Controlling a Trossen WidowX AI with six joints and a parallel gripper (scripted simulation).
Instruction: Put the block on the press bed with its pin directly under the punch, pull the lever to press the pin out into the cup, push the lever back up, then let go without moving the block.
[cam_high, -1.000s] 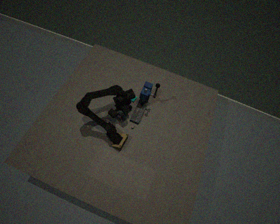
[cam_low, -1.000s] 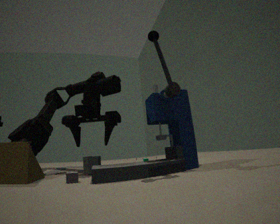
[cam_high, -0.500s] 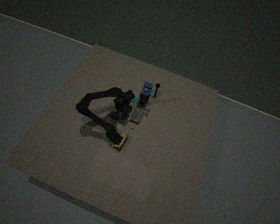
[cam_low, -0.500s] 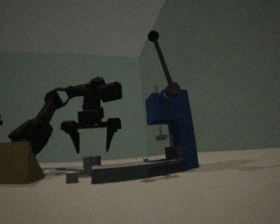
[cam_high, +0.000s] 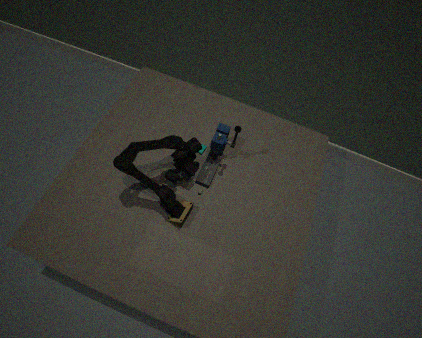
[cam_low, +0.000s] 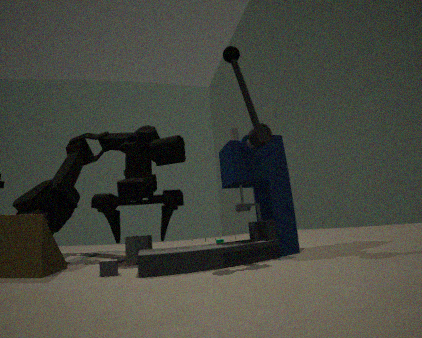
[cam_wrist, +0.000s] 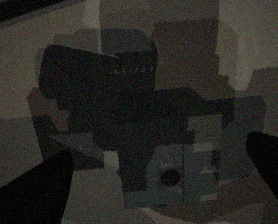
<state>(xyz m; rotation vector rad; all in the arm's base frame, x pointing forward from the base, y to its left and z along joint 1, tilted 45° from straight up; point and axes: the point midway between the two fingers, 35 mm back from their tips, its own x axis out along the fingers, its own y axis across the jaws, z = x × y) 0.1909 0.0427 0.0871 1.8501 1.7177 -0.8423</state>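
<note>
Right now my gripper tip is 10 mm to the right of the pale round pin and 30 mm above it. The rest, counted from my gripper tip: teal block (210 mm ahead, 20 mm to the right, 30 mm below); then dark lever (180 mm ahead, 170 mm to the right, 230 mm above); then thin punch (190 mm ahead, 110 mm to the right, 110 mm above).
</note>
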